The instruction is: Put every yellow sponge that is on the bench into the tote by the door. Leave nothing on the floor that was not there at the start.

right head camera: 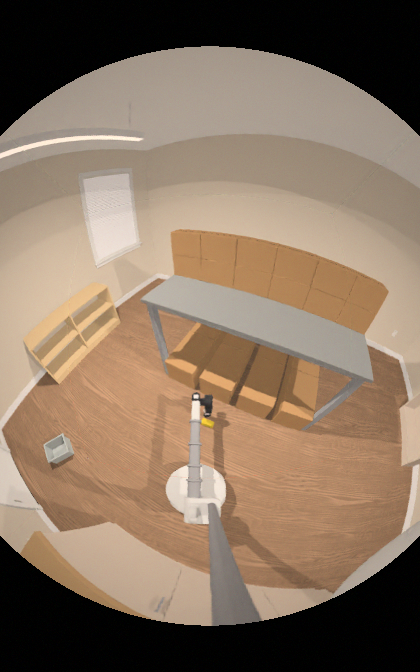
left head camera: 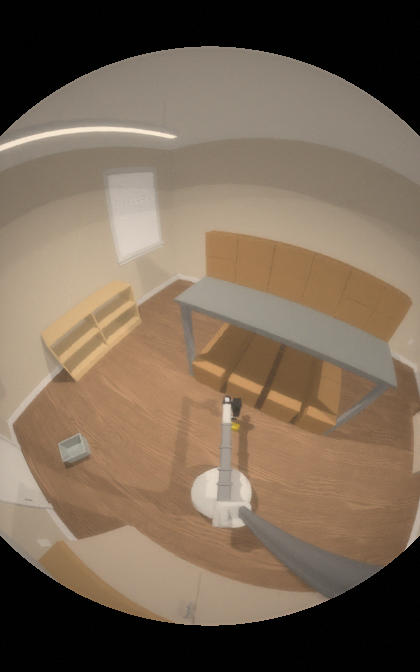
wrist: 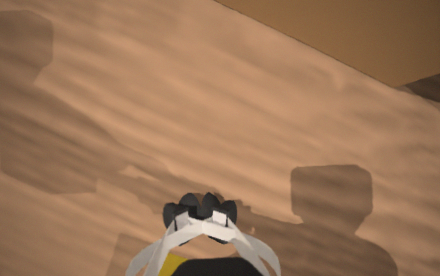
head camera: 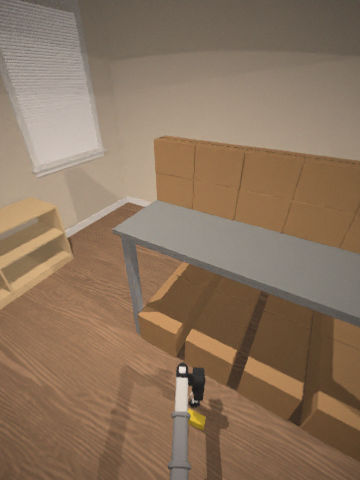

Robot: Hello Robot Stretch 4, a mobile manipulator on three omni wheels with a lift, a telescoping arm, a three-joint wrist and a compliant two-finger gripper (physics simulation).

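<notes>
A yellow sponge [head camera: 197,420] [left head camera: 235,426] [right head camera: 207,423] appears to lie on the floor, beside the arm and just on the robot's side of the fingertips. In the wrist view a corner of the sponge [wrist: 171,263] shows at the bottom, the rest hidden behind the gripper body. My gripper [head camera: 194,402] [right head camera: 207,414] [wrist: 198,208] is low near the floor, its fingertips together with no sponge between them. The grey bench [head camera: 240,250] [left head camera: 290,320] [right head camera: 260,320] stands beyond it. The grey-green tote [left head camera: 77,456] [right head camera: 61,456] stands on the floor at the left, near the white door [left head camera: 20,475].
Brown cardboard boxes [head camera: 210,350] [left head camera: 250,385] [right head camera: 217,382] lie under the bench, their front edge just beyond the gripper. More boxes [head camera: 267,175] stand upright behind the bench. A wooden shelf unit [head camera: 30,206] [left head camera: 85,310] [right head camera: 62,312] stands by the left wall.
</notes>
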